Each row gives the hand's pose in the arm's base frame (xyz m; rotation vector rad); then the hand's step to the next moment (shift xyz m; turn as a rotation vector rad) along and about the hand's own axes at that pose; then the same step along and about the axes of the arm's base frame.
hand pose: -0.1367 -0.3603 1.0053 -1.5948 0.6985 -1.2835
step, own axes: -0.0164 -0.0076 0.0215 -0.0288 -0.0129 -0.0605
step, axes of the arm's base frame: 0.0148 0.0239 -0.0001 -0.0673 0.0110 0.0004
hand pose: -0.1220 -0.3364 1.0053 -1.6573 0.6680 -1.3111
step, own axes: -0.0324 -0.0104 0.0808 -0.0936 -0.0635 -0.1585
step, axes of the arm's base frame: 0.0660 0.0569 -0.0093 -0.1851 0.0576 0.0188
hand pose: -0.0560 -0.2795 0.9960 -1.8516 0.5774 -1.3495
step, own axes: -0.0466 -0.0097 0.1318 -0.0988 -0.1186 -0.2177
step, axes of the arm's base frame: 0.1071 0.0809 -0.0403 -0.2464 0.0765 0.0683
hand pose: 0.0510 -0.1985 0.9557 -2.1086 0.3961 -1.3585
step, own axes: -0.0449 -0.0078 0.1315 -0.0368 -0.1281 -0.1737
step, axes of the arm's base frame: 0.0982 0.0721 -0.0673 -0.1806 0.0645 0.1057
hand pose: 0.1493 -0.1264 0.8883 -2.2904 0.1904 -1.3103
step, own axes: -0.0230 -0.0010 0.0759 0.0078 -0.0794 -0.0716
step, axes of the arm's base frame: 0.0515 0.0352 -0.0490 -0.0654 0.0416 0.0740
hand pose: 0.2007 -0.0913 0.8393 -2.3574 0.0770 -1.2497
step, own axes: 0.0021 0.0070 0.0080 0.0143 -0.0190 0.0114
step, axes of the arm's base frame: 0.0087 -0.0038 -0.0052 0.0143 0.0174 0.0137
